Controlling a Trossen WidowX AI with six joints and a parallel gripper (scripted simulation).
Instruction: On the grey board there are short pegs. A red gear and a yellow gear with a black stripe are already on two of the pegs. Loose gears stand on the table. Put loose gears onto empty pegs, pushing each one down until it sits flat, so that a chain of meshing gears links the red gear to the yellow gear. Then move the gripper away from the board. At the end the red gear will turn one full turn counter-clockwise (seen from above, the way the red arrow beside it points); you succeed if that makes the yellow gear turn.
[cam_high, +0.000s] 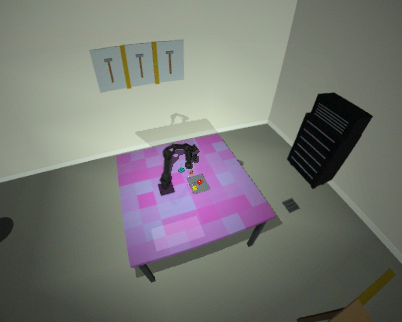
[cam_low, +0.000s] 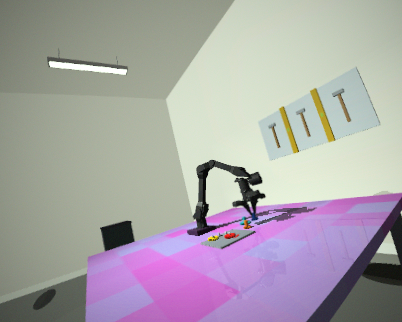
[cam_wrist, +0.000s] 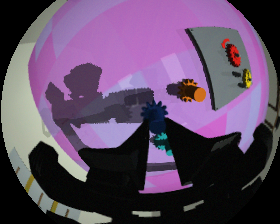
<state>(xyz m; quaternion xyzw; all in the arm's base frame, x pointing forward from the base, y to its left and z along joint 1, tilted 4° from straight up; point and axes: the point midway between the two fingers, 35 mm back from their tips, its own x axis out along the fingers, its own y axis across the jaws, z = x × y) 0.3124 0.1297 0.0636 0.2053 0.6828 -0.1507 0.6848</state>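
Right now my gripper tip is 1 cm short of the red gear, 22 cm to the left of it and 3 cm above it. Round my gripper tip: orange gear: 1 cm behind, 7 cm to the right, 3 cm below; teal gear: 8 cm behind, 1 cm to the left, 3 cm below; blue gear: 1 cm below.
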